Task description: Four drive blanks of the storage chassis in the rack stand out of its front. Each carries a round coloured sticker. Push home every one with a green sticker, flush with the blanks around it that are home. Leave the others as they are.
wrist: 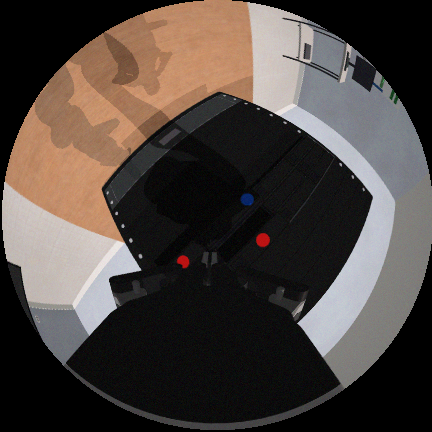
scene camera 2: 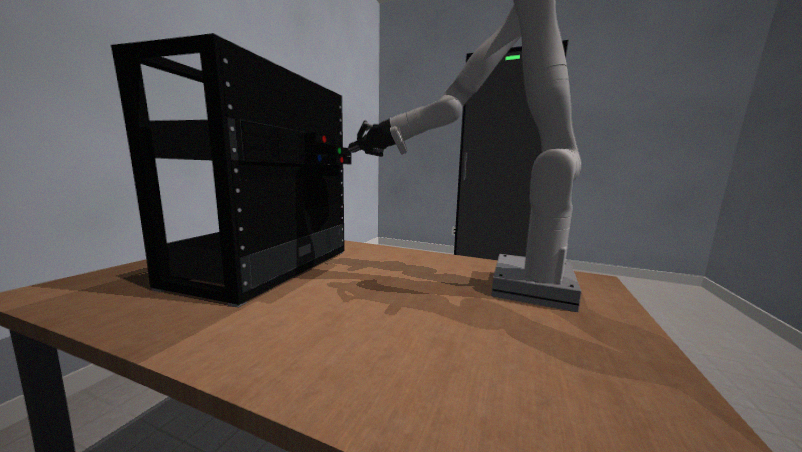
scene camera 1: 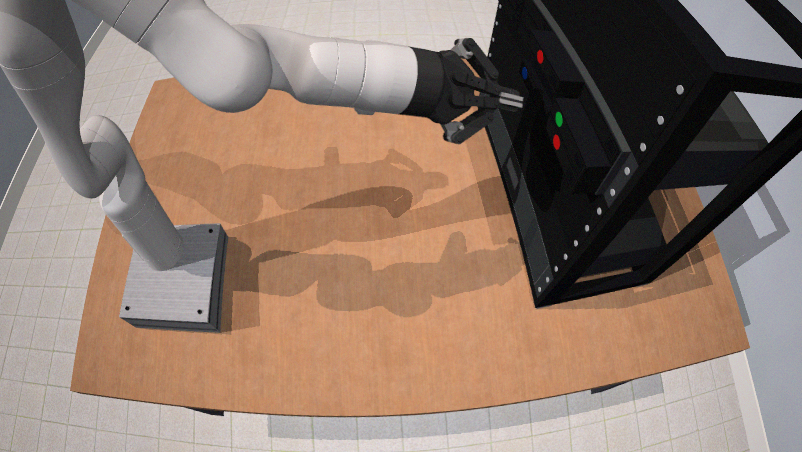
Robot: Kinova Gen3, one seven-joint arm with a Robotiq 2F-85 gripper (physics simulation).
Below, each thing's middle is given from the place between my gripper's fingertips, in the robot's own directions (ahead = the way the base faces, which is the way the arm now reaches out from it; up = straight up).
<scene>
The black rack (scene camera 1: pixel 615 106) is 190 mm ahead of my hand, 170 mm to the left of it and 100 mm below it.
</scene>
